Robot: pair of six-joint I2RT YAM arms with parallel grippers.
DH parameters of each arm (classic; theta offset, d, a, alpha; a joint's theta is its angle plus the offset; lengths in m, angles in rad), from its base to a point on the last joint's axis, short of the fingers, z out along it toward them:
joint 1: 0 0.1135 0.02 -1.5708
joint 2: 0 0 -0.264 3.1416
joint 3: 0.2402 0 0.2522 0
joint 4: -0.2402 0 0.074 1.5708
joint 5: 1.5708 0 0 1.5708
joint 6: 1.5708 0.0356 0 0
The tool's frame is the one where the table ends.
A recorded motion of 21 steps. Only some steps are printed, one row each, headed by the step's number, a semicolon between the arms.
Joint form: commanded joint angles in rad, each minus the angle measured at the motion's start. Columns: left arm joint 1, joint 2, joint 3, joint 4, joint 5, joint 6; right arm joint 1, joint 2, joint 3, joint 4, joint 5, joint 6.
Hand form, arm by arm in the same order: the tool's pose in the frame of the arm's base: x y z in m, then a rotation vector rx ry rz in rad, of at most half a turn. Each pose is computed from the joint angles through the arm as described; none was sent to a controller.
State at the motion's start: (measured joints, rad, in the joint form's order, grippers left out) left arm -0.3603 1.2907 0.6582 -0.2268 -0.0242 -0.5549; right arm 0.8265 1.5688 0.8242 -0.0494 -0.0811 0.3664
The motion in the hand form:
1: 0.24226 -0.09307 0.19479 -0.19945 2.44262 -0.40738; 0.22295 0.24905 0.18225 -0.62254 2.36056 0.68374
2: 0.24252 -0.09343 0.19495 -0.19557 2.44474 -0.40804; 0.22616 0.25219 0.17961 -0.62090 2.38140 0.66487
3: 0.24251 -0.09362 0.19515 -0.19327 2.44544 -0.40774; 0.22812 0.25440 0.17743 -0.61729 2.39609 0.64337
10: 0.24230 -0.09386 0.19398 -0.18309 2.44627 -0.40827; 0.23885 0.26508 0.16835 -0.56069 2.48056 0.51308
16: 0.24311 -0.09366 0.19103 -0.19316 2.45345 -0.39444; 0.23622 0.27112 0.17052 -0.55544 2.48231 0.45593
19: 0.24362 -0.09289 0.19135 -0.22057 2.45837 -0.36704; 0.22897 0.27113 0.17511 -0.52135 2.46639 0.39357
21: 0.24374 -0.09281 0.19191 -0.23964 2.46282 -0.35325; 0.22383 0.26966 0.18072 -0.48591 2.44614 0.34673
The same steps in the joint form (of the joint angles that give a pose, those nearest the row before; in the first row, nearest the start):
1: -0.0065 0.0175 0.0357 0.0028 0.0242 0.0252; 0.0034 0.0514 0.0639 0.0163 -0.0198 -0.0092
2: -0.0072 0.0193 0.0381 0.0006 0.0259 0.0271; 0.0034 0.0758 0.0858 -0.0031 -0.0126 -0.0078
3: -0.0079 0.0193 0.0391 -0.0009 0.0260 0.0283; 0.0048 0.0929 0.1007 -0.0176 -0.0002 -0.0065
10: -0.0087 0.0208 0.0352 0.0045 0.0286 0.0348; 0.0110 0.1783 0.1894 -0.1142 0.0819 0.0262
16: -0.0081 0.0314 0.0333 0.0068 0.0194 0.0312; 0.0328 0.1873 0.2152 -0.1484 0.1340 0.0346
19: -0.0079 0.0346 0.0408 -0.0099 -0.0043 0.0183; 0.0555 0.1635 0.2068 -0.1659 0.2064 0.0564
21: -0.0092 0.0362 0.0470 -0.0234 -0.0174 0.0066; 0.0702 0.1382 0.1995 -0.1795 0.2662 0.0747

